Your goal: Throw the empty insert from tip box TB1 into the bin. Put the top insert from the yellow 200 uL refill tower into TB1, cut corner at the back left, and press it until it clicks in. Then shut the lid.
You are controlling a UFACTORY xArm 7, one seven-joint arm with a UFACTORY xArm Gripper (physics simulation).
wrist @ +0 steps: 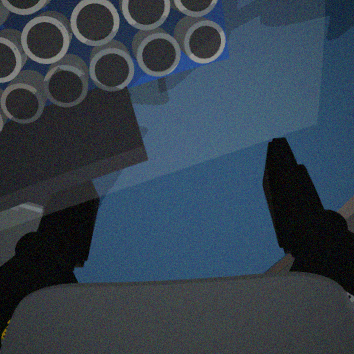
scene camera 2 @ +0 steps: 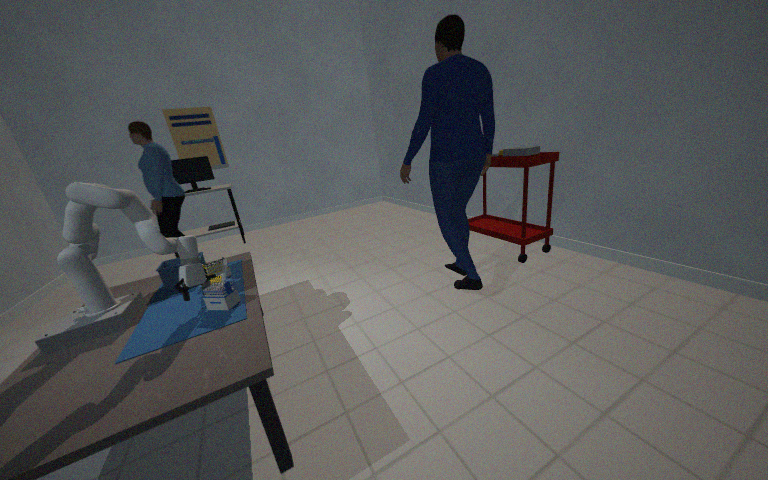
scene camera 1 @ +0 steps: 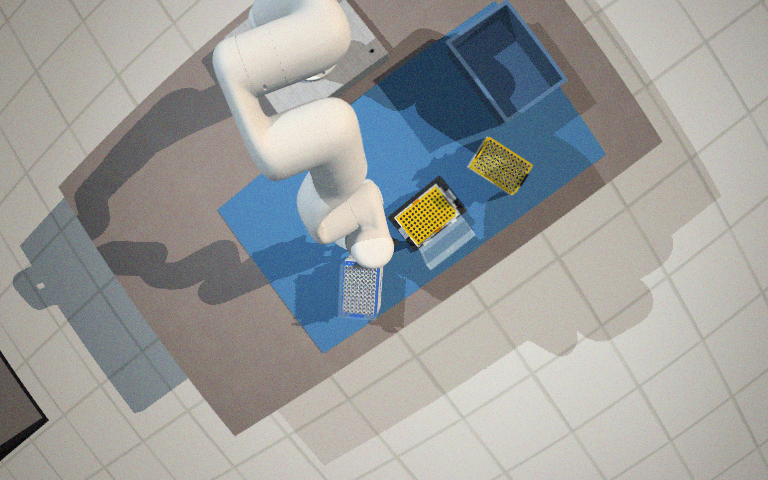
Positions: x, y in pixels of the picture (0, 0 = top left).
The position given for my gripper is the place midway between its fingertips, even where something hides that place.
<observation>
My gripper (scene camera 2: 196, 297) is open, with nothing in its grasp. Also in view: a blue tip tower (wrist: 102, 102). A yellow insert (scene camera 1: 433, 210) sits on a tip box TB1 (scene camera 1: 438, 182).
</observation>
